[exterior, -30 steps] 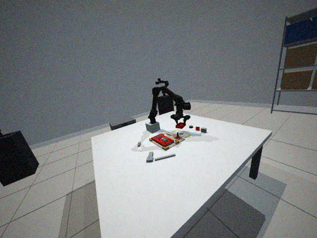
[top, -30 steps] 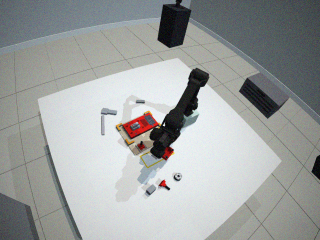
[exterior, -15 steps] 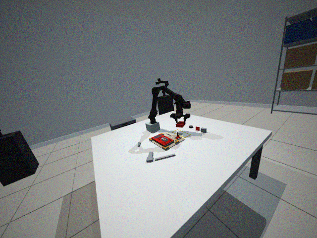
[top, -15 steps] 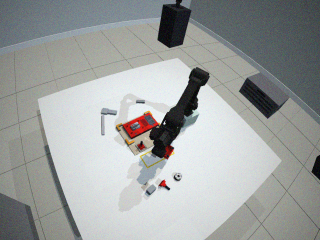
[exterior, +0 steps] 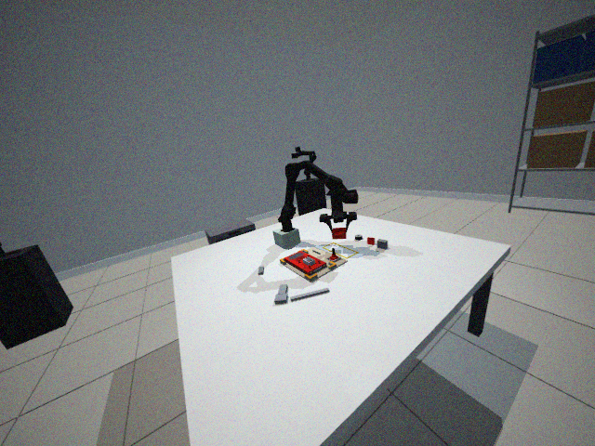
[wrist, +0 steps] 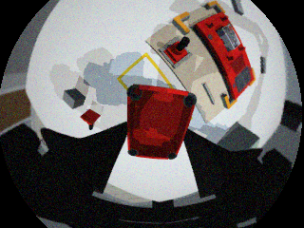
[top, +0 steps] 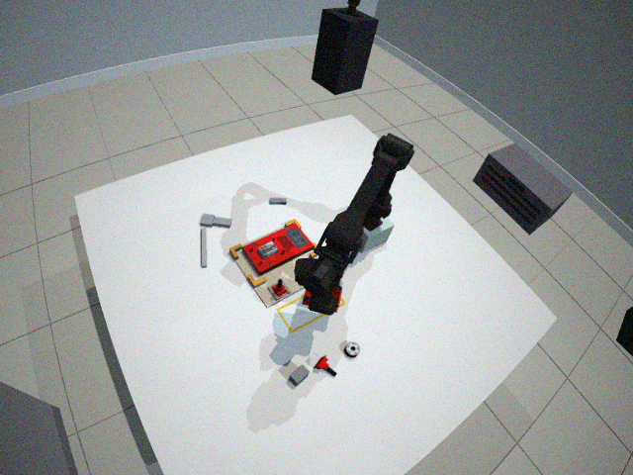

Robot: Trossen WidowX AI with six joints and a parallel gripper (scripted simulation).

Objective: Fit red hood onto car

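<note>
Now: the red hood 10 mm below my gripper tip. Also, from my gripper tip: grey engine block: 230 mm to the right, 70 mm below, 10 mm ahead.
</note>
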